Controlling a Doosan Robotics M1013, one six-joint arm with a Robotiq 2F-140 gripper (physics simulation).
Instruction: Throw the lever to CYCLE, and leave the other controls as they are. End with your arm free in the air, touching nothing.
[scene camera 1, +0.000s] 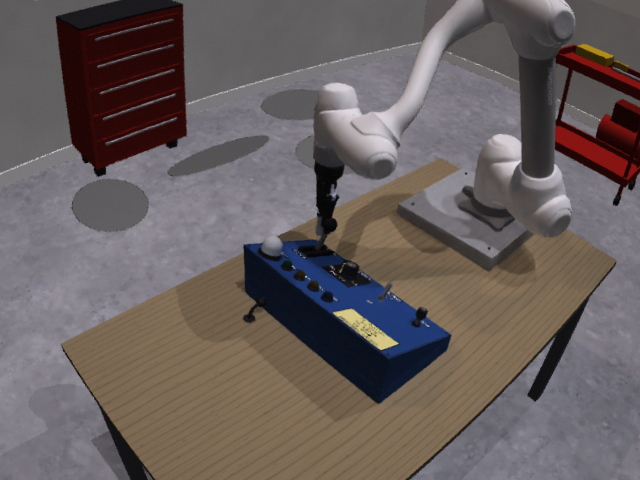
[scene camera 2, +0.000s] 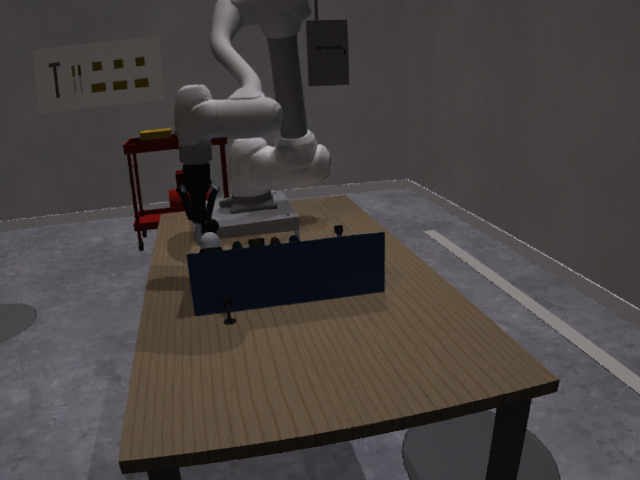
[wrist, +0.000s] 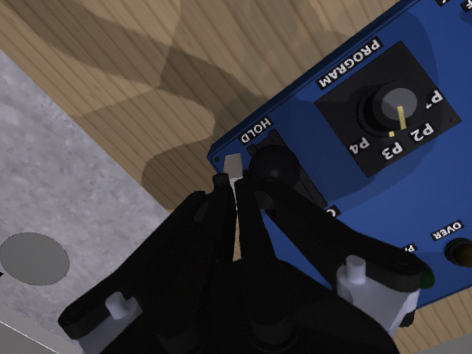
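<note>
The lever's black ball knob stands over a dark slot at the end of the blue control box. In scene camera 1 its shaft leans from the slot toward the HOLD side. In the wrist view the HOLD label is readable; the label at the slot's other end is mostly hidden by a finger. My gripper is shut and empty, pointing down, its tips right beside the ball. Whether they touch it is unclear.
The PROGRAM dial is beside the lever. A white dome, several small lamps, a metal toggle and a black-knobbed stick also stand on the box. The box rests on the wooden table.
</note>
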